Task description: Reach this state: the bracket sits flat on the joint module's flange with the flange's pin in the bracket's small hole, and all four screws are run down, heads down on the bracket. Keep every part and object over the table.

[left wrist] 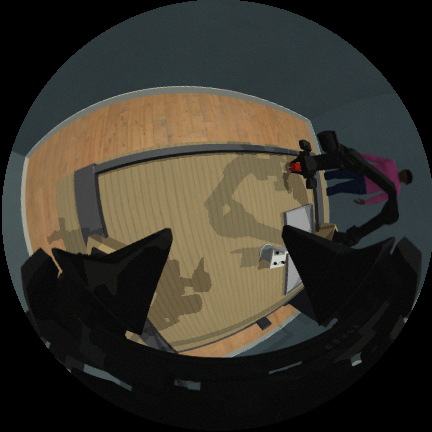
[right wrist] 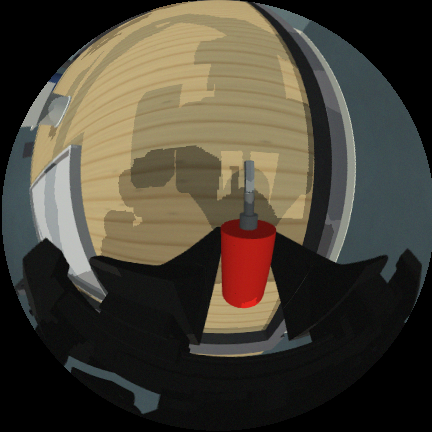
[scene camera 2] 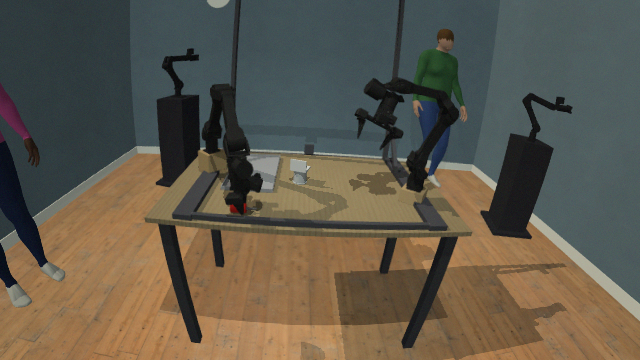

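Where they show: left gripper, fingertip midpoint: [left wrist: 227,232] [scene camera 2: 368,144]; right gripper, fingertip midpoint: [left wrist: 290,167] [right wrist: 243,233] [scene camera 2: 243,212]; left arm's base, origin of the base link: [scene camera 2: 414,188]; right arm's base, origin of the base link: [left wrist: 334,236] [scene camera 2: 211,150].
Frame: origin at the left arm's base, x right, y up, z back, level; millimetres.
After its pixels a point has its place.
A red-handled screwdriver [scene camera 2: 238,208] [left wrist: 296,167] @[x -514, y -23, z -468 mm] [right wrist: 248,267] @[x -521, y -22, z -470 mm] is between the fingers of my right gripper [scene camera 2: 237,204] @[x -520, y -55, z -464 mm] [right wrist: 243,233] @[x -520, y -55, z -464 mm], which is shut on its handle. In the right wrist view its grey shaft points away from the gripper, over the table. The white bracket [scene camera 2: 298,165] @[x -195, y 32, z -457 mm] [left wrist: 276,259] @[x -152, y 9, z -463 mm] and the grey joint module [scene camera 2: 300,178] @[x -184, y -28, z -451 mm] [left wrist: 266,251] @[x -164, y -25, z -440 mm] show together behind the middle of the table. Dark spots show on the bracket's white face; I cannot tell holes from screw heads. My left gripper [scene camera 2: 371,142] @[x -185, y 191, z -164 mm] [left wrist: 227,232] @[x -185, y 191, z -164 mm] is open and empty, high above the table's right part.
A light grey tray [scene camera 2: 269,172] @[x -179, y -52, z -629 mm] [left wrist: 298,219] @[x -337, y -52, z -599 mm] [right wrist: 56,215] @[x -286, y -52, z -614 mm] lies left of the module in the scene view. A dark frame rail [scene camera 2: 320,223] @[x -427, y -38, z -198 mm] [left wrist: 200,149] @[x -355, y -36, z -121 mm] runs along the table's front edge, close to the screwdriver. Two people stand beyond the table.
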